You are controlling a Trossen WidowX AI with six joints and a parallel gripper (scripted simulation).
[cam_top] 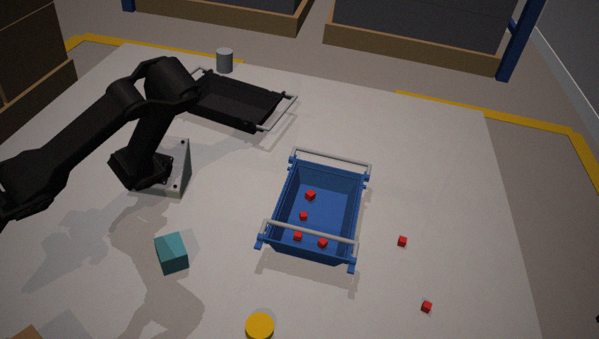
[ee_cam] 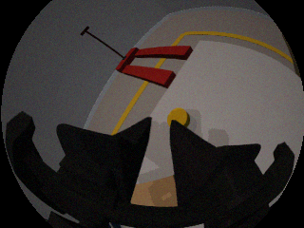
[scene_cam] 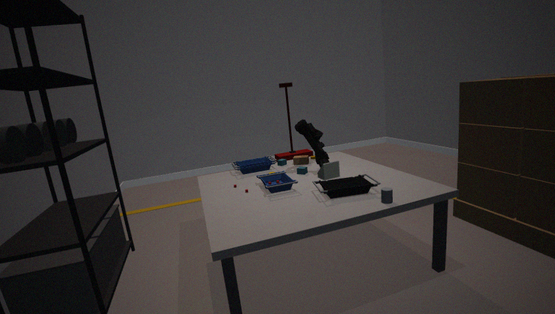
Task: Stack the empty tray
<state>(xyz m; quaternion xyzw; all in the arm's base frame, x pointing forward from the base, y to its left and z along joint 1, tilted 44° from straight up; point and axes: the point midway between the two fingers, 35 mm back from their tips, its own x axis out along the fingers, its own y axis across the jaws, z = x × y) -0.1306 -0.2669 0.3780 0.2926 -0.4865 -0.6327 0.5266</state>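
The black tray lies 82 cm to the left of my gripper tip, 20 cm ahead of it and 10 cm below it. Round my gripper tip: grey cylinder: 106 cm to the left, 11 cm below, 10 cm ahead.
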